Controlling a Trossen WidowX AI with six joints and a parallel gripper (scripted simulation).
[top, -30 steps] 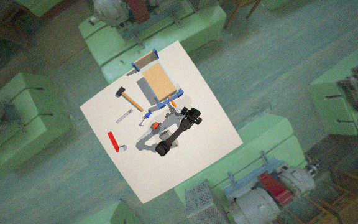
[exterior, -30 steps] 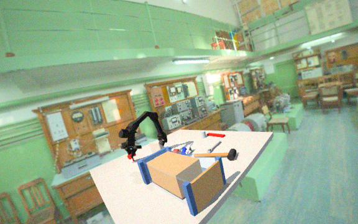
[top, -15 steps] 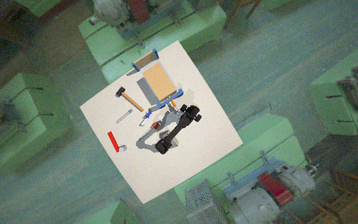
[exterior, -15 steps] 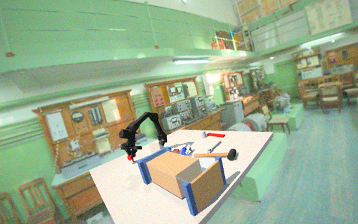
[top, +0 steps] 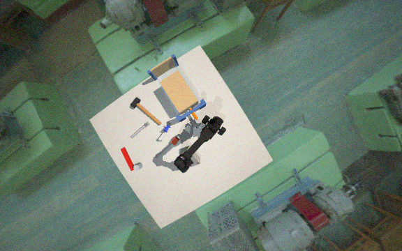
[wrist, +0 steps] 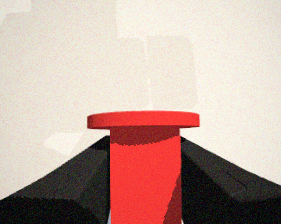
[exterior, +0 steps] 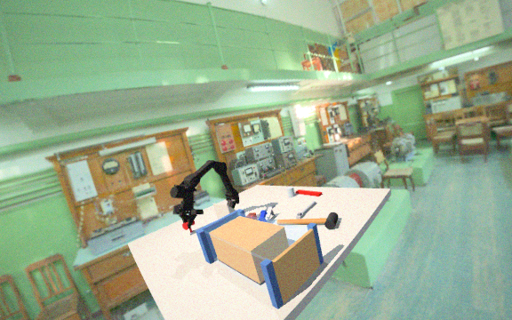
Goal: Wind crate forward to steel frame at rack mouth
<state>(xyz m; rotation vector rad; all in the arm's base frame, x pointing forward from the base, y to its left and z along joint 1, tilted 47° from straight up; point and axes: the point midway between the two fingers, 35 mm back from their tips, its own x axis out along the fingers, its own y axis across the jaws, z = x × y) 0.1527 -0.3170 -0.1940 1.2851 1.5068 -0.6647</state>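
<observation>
My gripper tip is 180 mm short of the blue steel frame, 110 mm to the right of it and 30 mm above it. Round my gripper tip: blue knob: 380 mm to the left, 190 mm ahead, 90 mm below; red knob: 20 mm to the left, 10 mm behind; winch: 110 mm to the left, 100 mm below.
</observation>
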